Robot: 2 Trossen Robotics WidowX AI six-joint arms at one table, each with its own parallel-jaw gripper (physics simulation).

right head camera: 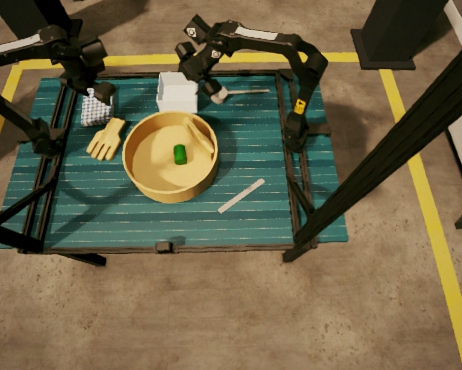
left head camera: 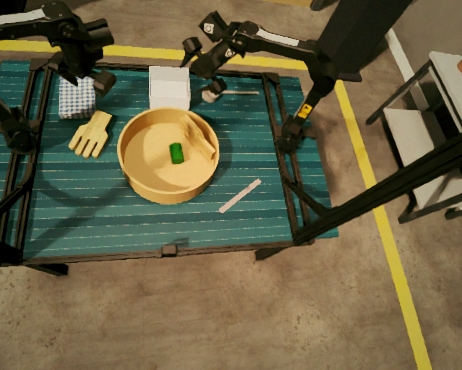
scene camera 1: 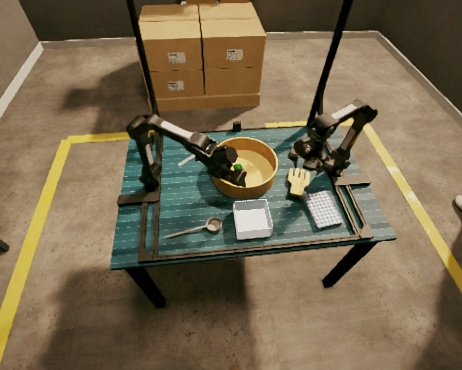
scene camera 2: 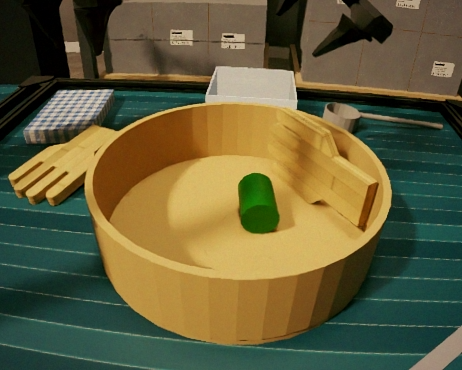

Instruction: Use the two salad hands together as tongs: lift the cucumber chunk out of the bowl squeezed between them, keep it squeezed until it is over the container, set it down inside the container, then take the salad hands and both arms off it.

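Pixels of known places: left gripper, between the fingertips: (right head camera: 98, 100) (left head camera: 89, 91) (scene camera 1: 305, 171) (scene camera 2: 77, 51); right gripper, between the fingertips: (right head camera: 186, 83) (left head camera: 188, 80) (scene camera 2: 294, 34); left arm's base, origin of its link: (right head camera: 51, 151) (left head camera: 24, 145) (scene camera 1: 335, 170); right arm's base, origin of its link: (right head camera: 293, 145) (left head camera: 285, 147) (scene camera 1: 152, 185).
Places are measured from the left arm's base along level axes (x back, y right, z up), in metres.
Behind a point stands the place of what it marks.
Observation:
The green cucumber chunk (left head camera: 176, 153) {x -0.491, y 0.048, z 0.033 m} (right head camera: 180, 154) {x -0.498, y 0.046, z 0.032 m} (scene camera 1: 238, 167) {x -0.495, y 0.042, z 0.031 m} (scene camera 2: 258, 203) {x -0.493, y 0.064, z 0.033 m} lies on the floor of the wooden bowl (left head camera: 165, 196) {x -0.450, y 0.210, z 0.052 m} (right head camera: 170, 195) {x -0.477, y 0.211, z 0.057 m} (scene camera 1: 250, 192) {x -0.461, y -0.115, z 0.034 m} (scene camera 2: 225, 310) {x -0.471, y 0.211, z 0.034 m}. One salad hand (left head camera: 199, 137) {x -0.567, y 0.010, z 0.076 m} (right head camera: 200, 137) {x -0.573, y 0.007, z 0.078 m} (scene camera 2: 325, 167) {x -0.570, y 0.014, z 0.054 m} leans inside the bowl against its wall, right of the chunk in the head camera views. The other salad hand (left head camera: 91, 135) {x -0.205, y -0.040, z 0.002 m} (right head camera: 106, 139) {x -0.207, y -0.043, z 0.003 m} (scene camera 1: 298, 182) {x -0.213, y -0.061, z 0.006 m} (scene camera 2: 60, 162) {x -0.204, y -0.037, z 0.002 m} lies flat on the table beside the bowl. The white container (left head camera: 169, 87) {x -0.476, y -0.282, z -0.016 m} (right head camera: 177, 94) {x -0.463, y -0.267, z -0.017 m} (scene camera 1: 252, 220) {x -0.467, y -0.233, z -0.016 m} (scene camera 2: 252, 85) {x -0.472, y -0.316, z 0.023 m} stands behind the bowl. My left gripper (left head camera: 87, 81) is open and empty, raised near the checked cloth. My right gripper (left head camera: 197, 75) is open and empty, raised near the container and ladle.
A folded checked cloth (left head camera: 76, 100) {x -0.143, y -0.185, z 0.006 m} (right head camera: 96, 112) {x -0.148, y -0.169, z 0.006 m} (scene camera 1: 323, 209) {x -0.140, y -0.223, z 0.005 m} (scene camera 2: 72, 112) {x -0.152, y -0.196, z 0.005 m} lies near the flat salad hand. A grey ladle (left head camera: 210, 96) {x -0.639, y -0.245, z -0.016 m} (right head camera: 218, 96) {x -0.634, y -0.250, z -0.014 m} (scene camera 1: 214, 225) {x -0.637, y -0.241, z -0.015 m} (scene camera 2: 341, 116) {x -0.645, y -0.276, z -0.011 m} lies beside the container. A pale strip (left head camera: 240, 196) {x -0.711, y 0.192, z -0.017 m} (right head camera: 241, 196) {x -0.711, y 0.192, z -0.017 m} lies right of the bowl in the head camera views.

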